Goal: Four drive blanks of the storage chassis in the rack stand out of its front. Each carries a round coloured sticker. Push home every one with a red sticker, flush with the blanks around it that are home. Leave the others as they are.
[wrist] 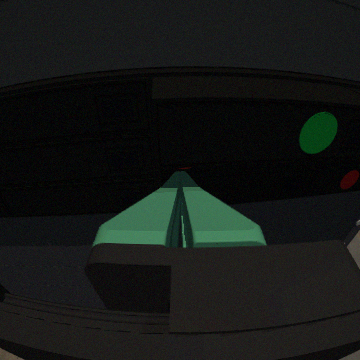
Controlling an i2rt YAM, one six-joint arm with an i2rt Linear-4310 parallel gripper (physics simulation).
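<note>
My gripper (179,179) is shut and empty, its green fingertips together in front of the dark chassis front. A thin sliver of a red sticker (184,168) shows just above the fingertips; the tips hide the rest of it. Whether the tips touch that blank is too dark to tell. A green sticker (318,132) shows at the right, on a blank higher up in the view. A smaller red sticker (349,179) shows at the right edge, below the green one. The outlines of the blanks are very dark. A fourth sticker does not show in this view.
A dark grey surface (180,35) spans the top of the view above the chassis front. A dark ledge (300,212) runs below the blanks, behind the fingers. A pale strip shows at the right edge, beside the gripper's dark body.
</note>
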